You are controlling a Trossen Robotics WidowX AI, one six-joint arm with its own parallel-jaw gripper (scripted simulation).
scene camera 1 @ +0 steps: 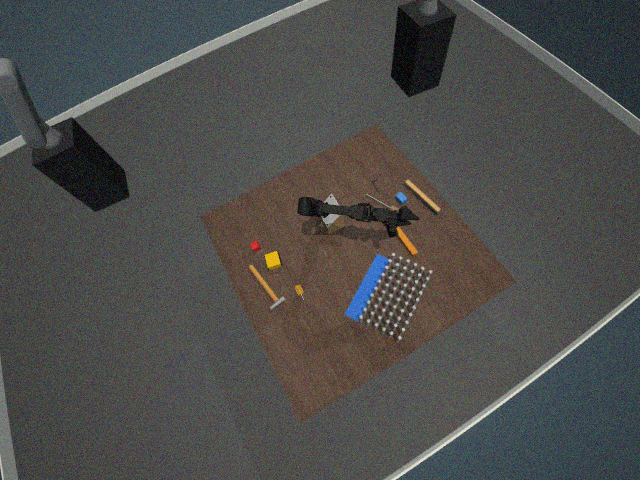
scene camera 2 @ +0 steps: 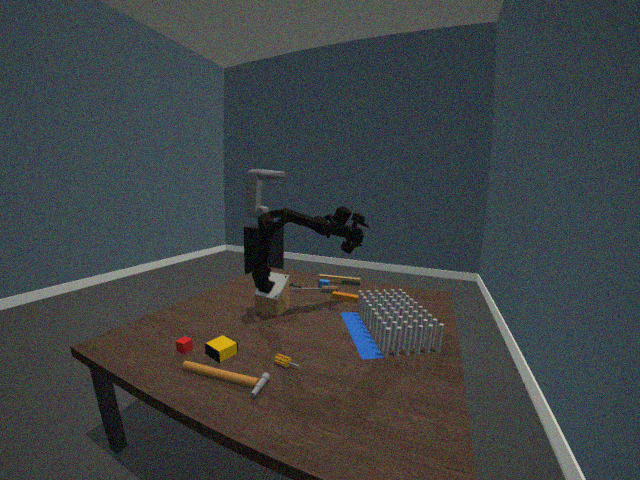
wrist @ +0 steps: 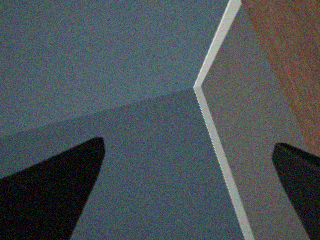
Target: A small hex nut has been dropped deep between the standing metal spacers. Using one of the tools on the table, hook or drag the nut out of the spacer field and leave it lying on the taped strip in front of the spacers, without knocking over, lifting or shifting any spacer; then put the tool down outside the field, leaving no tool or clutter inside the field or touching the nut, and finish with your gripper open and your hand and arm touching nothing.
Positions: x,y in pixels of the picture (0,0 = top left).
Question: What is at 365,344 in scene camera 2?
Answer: A blue taped strip.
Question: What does my gripper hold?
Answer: Nothing.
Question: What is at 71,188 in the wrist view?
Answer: My gripper.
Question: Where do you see a hammer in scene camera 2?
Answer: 228,376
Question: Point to a blue taped strip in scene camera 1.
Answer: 367,287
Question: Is my gripper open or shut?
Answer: Open.
